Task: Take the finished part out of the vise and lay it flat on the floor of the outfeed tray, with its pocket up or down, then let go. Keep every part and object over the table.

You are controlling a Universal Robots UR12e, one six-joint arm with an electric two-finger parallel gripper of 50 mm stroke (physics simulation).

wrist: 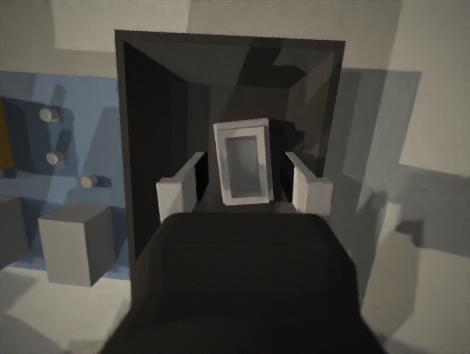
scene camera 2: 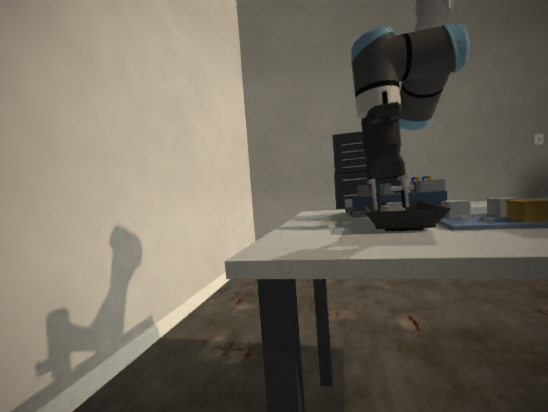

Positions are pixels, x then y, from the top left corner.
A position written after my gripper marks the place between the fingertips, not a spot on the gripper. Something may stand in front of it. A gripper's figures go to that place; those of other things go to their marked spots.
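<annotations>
My gripper (scene camera 2: 390, 208), 63 cm from the lens. Blue base (scene camera 2: 435, 198), 96 cm from the lens. My gripper is nearer to the lens than the base.
</annotations>
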